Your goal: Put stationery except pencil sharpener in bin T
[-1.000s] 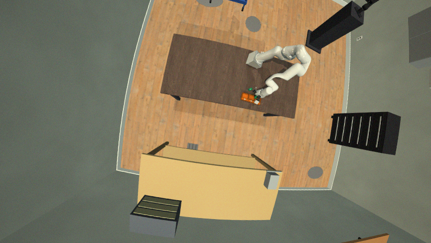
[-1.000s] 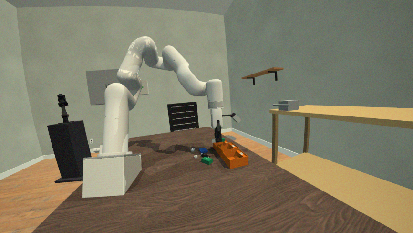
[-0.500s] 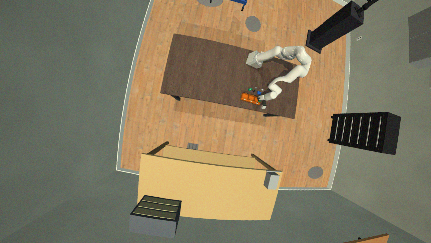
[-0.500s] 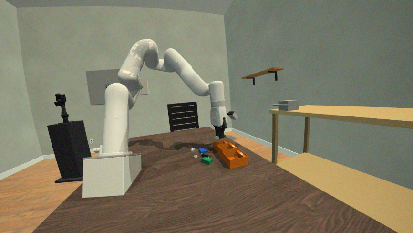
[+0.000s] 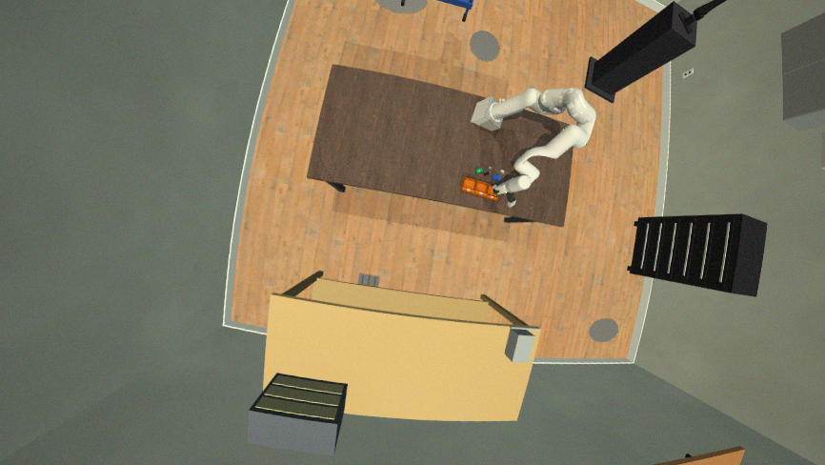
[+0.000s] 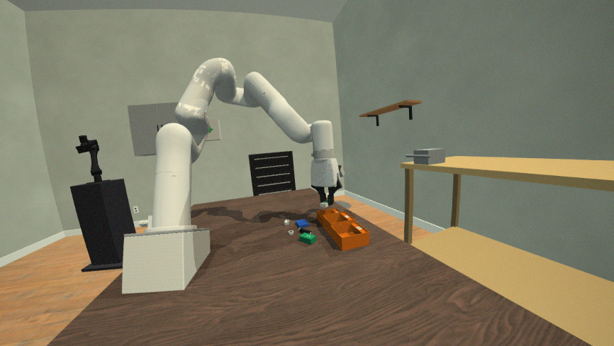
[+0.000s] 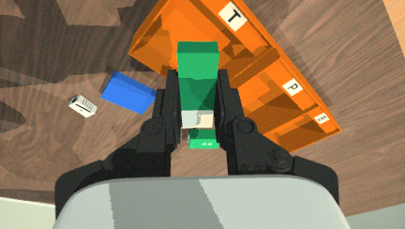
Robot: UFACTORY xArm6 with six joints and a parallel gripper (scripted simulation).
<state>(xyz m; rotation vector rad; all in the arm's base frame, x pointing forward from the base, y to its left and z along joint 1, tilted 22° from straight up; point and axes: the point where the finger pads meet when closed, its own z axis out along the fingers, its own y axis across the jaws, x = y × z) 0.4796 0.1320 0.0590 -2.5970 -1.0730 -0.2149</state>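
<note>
Right now my hand is 10 cm past the blue block, 8 cm above it and 1 cm to the right of it. Also, from my hand: orange bin: 8 cm to the right, 7 cm below, 1 cm ahead; then green 9V battery: 12 cm to the right, 11 cm behind, 8 cm below; then black cylinder: 10 cm behind, 8 cm below, 7 cm to the right.
</note>
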